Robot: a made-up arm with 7 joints. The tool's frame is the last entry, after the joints.
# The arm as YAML. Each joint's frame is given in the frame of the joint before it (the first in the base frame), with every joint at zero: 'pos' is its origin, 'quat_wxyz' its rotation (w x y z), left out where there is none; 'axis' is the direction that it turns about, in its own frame. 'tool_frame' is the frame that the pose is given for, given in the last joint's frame.
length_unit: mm
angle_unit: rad
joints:
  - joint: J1
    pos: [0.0, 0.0, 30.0]
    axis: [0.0, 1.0, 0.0]
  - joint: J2
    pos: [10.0, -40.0, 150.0]
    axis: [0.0, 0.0, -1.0]
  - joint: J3
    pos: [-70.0, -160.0, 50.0]
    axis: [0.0, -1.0, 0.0]
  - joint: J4
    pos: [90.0, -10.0, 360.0]
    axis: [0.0, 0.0, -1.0]
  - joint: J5
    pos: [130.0, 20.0, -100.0]
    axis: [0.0, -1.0, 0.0]
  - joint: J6
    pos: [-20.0, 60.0, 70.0]
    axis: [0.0, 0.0, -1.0]
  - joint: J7
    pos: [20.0, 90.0, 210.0]
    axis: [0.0, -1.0, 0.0]
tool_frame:
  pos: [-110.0, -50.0, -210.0]
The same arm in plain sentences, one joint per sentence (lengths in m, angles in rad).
The arm has seven revolute joints in a row. What follows holds with every joint at zero, and every direction is one of the base frame's.
The first joint sits 0.03 m along +z from the base frame's origin and rotates about +y.
The second joint sits 0.01 m along +x and 0.04 m along -y and 0.15 m along +z from the first joint and rotates about -z.
The third joint sits 0.07 m along -x and 0.16 m along -y and 0.05 m along +z from the second joint and rotates about -y.
The fourth joint sits 0.09 m along +x and 0.01 m along -y and 0.36 m along +z from the third joint and rotates about -z.
The fifth joint sits 0.13 m along +x and 0.02 m along +y and 0.1 m along -z from the fourth joint and rotates about -y.
The sixth joint sits 0.02 m along -x and 0.06 m along +y and 0.07 m along +z from the fifth joint and rotates about -z.
The seventh joint sits 0.02 m along +x and 0.09 m along +y and 0.21 m along +z from the sixth joint and rotates about -y.
The tool frame, which is the frame that the pose is given for, sits 0.11 m along -x and 0.05 m along -y and 0.21 m along -z from the seventh joint; its axes are parallel to the base frame's.

